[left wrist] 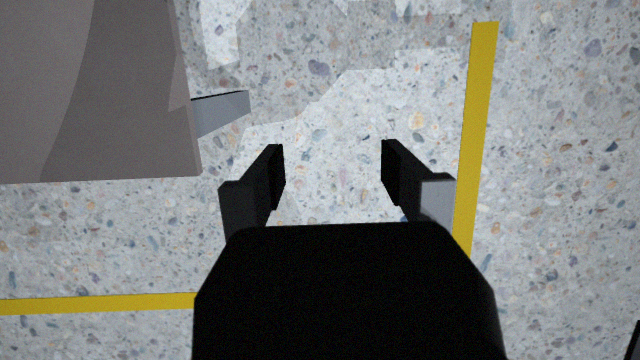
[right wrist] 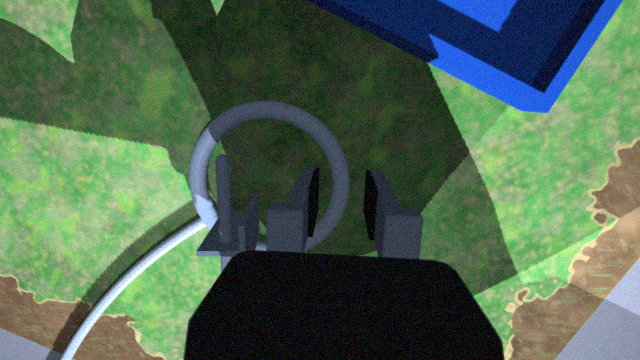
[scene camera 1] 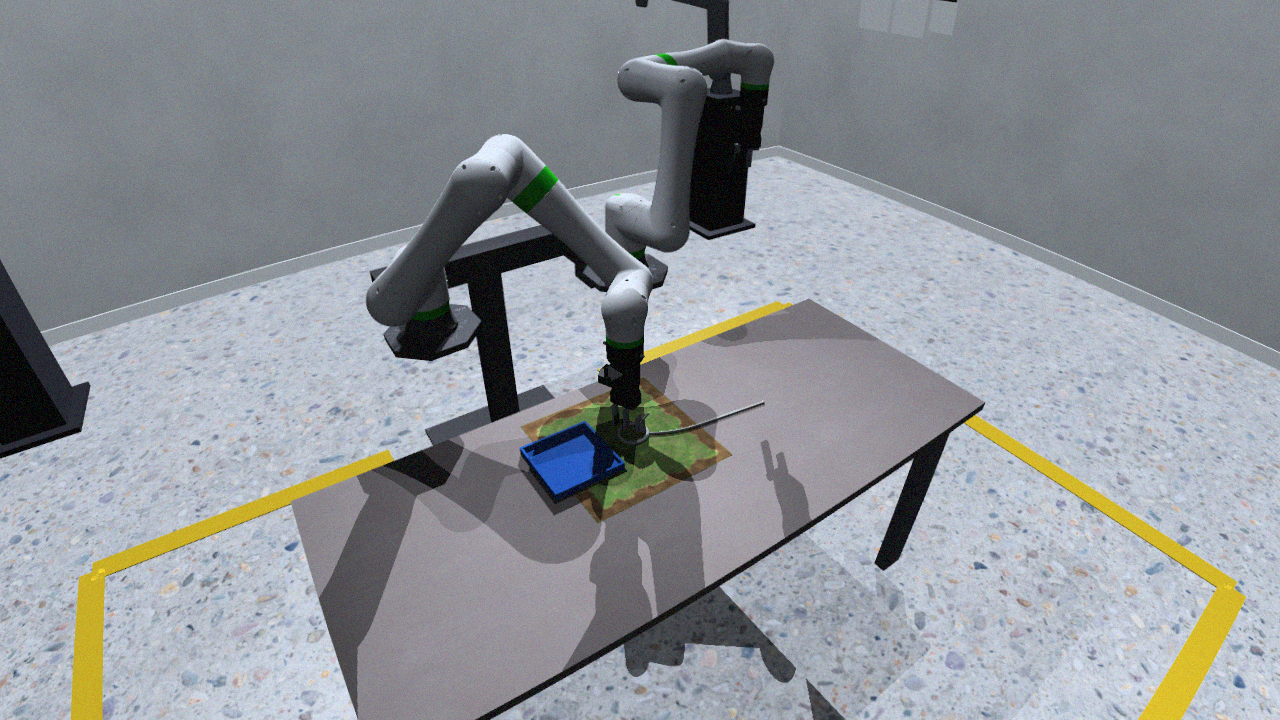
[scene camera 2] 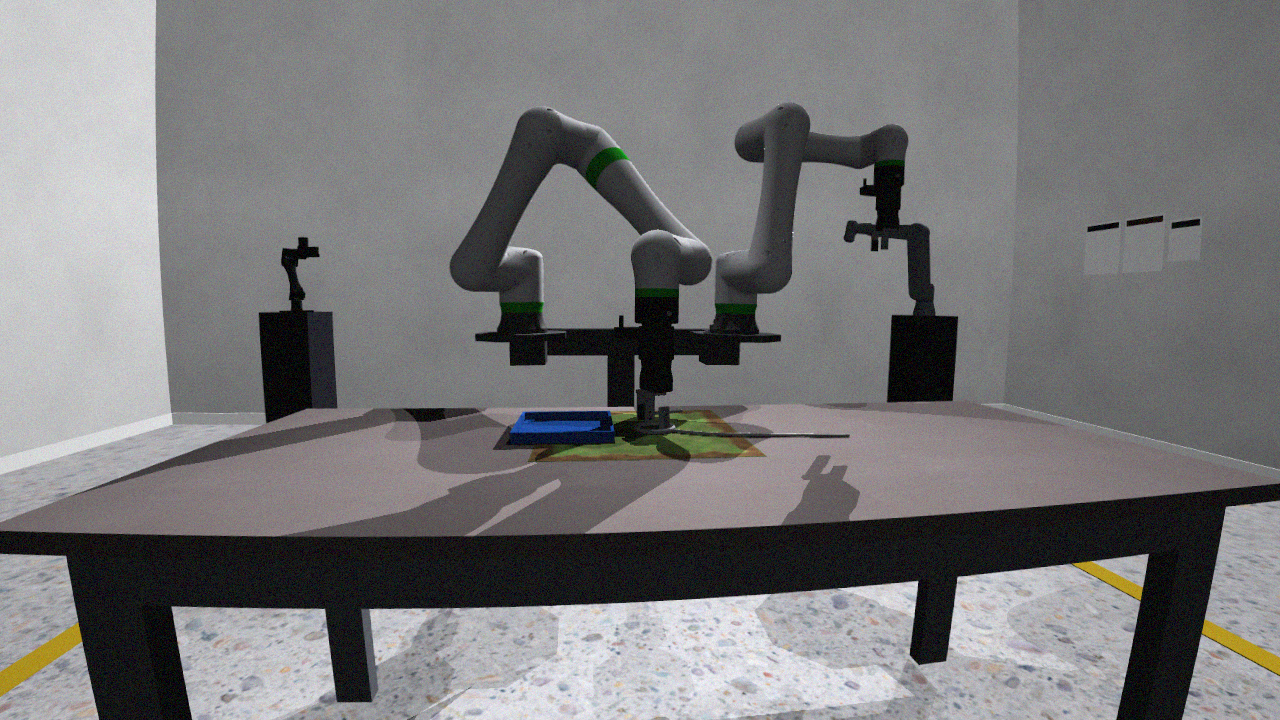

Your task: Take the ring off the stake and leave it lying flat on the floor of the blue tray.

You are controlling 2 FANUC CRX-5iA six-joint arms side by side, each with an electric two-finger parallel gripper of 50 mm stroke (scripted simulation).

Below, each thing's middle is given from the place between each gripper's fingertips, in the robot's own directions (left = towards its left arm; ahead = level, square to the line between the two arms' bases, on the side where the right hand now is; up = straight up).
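The blue tray [scene camera 1: 565,459] is 17 cm to the right of my right hand, 4 cm ahead of it and 2 cm below it. As for the stake [right wrist: 228,237], my right gripper [scene camera 2: 645,421] is 4 cm to the right of it and 4 cm short of it.
Counted from my left hand [scene camera 2: 879,250], the blue tray is 970 mm to the right, 530 mm ahead and 450 mm below. The stake is 760 mm to the right of my left hand, and it is also 530 mm ahead of that hand and 440 mm below it.
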